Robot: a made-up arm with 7 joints.
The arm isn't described. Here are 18 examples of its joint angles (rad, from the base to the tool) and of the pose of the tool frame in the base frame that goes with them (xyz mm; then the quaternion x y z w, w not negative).
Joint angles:
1: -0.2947 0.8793 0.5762 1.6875 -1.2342 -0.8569 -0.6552
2: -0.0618 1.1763 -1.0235 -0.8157 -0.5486 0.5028 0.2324
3: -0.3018 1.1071 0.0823 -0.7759 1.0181 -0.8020 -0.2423
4: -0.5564 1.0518 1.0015 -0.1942 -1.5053 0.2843 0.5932
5: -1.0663 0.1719 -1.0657 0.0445 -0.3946 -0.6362 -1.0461
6: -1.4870 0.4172 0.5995 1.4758 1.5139 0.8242 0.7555
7: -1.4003 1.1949 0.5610 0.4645 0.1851 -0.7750 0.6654
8: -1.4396 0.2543 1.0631 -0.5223 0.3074 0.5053 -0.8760
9: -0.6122 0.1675 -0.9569 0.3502 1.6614 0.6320 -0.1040
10: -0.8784 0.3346 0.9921 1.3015 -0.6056 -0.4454 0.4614
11: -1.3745 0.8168 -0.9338 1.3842 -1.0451 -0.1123 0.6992
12: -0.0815 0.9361 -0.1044 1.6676 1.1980 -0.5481 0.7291
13: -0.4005 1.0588 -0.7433 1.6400 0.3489 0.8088 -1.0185
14: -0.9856 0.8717 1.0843 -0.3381 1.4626 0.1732 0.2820
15: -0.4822 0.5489 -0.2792 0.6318 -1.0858 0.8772 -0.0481
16: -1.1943 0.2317 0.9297 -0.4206 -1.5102 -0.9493 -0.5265
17: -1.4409 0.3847 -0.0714 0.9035 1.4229 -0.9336 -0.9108
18: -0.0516 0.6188 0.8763 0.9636 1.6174 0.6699 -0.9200
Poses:
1: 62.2 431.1 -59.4 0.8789 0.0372 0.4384 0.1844
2: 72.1 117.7 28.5 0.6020 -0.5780 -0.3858 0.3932
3: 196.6 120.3 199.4 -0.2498 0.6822 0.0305 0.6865
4: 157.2 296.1 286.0 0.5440 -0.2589 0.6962 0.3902
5: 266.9 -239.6 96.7 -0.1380 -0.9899 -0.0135 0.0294
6: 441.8 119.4 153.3 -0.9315 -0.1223 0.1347 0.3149
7: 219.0 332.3 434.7 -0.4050 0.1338 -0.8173 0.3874
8: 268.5 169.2 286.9 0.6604 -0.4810 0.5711 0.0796
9: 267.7 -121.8 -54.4 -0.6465 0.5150 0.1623 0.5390
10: 329.0 181.4 -94.8 0.6350 0.3540 0.4888 0.4822
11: 435.5 209.6 147.1 0.9503 0.0280 0.2917 0.1055
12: 0.6 413.2 -35.4 -0.7166 0.3278 0.5892 0.1786
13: 87.3 428.4 23.0 0.4954 0.4269 -0.6959 0.2968
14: 126.9 280.5 298.6 -0.6468 -0.3886 -0.3477 0.5566
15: 264.3 136.3 -93.4 0.6281 -0.0753 -0.2573 0.7305
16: 244.6 185.1 247.9 0.1817 0.3116 -0.9310 0.0554
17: 509.4 -4.6 219.9 -0.3841 0.6875 0.4195 0.4515
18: 1.4 384.6 -57.8 0.6011 0.2773 -0.6886 0.2961
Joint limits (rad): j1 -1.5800..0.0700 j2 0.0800..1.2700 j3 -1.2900..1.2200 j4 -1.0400..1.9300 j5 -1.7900..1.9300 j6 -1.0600..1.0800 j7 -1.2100..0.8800
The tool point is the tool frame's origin. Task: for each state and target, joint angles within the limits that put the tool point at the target. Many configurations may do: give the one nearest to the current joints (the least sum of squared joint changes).
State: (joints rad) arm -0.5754 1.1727 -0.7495 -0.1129 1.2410 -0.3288 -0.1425
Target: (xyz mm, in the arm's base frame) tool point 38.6 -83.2 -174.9
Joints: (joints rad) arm -0.0849 0.3767 -1.2505 0.2457 1.2398 -0.4203 -0.2769
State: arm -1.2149 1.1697 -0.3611 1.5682 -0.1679 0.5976 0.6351
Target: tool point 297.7 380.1 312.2
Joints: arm -1.4923 1.2700 -0.3429 1.4048 -0.1432 0.3410 0.4093
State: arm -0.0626 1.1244 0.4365 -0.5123 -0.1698 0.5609 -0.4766
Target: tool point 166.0 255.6 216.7
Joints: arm 0.0220 1.1126 0.6520 -0.5943 -0.1409 0.5981 -0.4296
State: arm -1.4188 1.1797 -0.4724 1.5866 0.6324 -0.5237 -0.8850
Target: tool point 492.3 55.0 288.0
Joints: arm -1.5281 0.7407 -0.5895 0.8044 0.5731 -0.7380 -0.8220
